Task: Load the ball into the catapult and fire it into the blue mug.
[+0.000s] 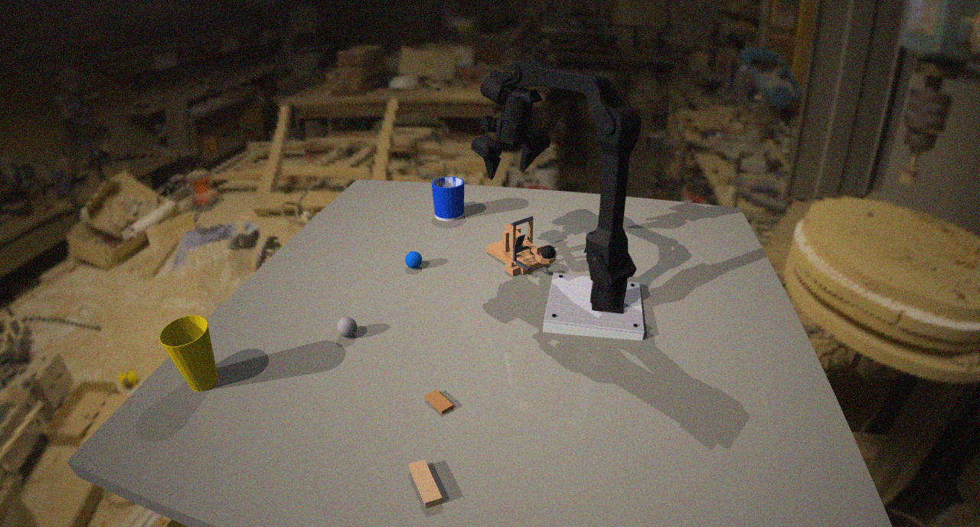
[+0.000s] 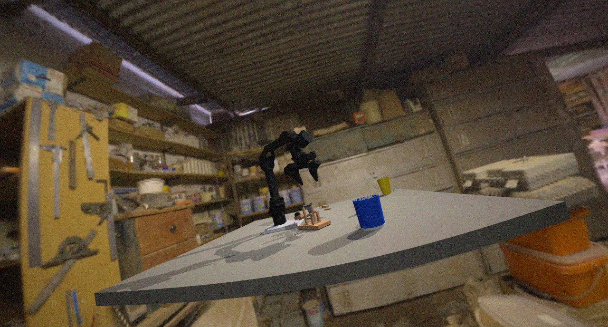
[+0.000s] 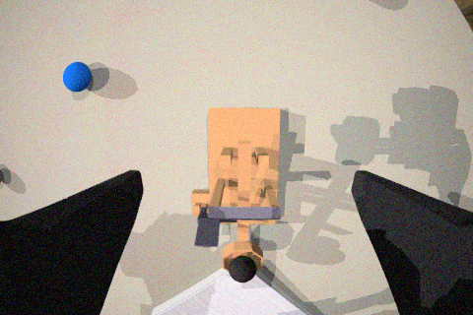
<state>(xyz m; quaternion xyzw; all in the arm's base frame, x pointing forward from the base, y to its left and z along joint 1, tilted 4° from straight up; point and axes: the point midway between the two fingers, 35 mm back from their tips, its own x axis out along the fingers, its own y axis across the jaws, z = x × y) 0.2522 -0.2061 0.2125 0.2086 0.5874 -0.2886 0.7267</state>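
Right now the black ball is 140 mm below my gripper tip, 110 mm behind it and 100 mm to the left of it. Also, from my gripper tip: blue ball (200 mm ahead, 180 mm below, 110 mm to the left); blue mug (200 mm ahead, 190 mm to the right, 170 mm below); wooden catapult (150 mm below, 70 mm to the left, 50 mm behind).
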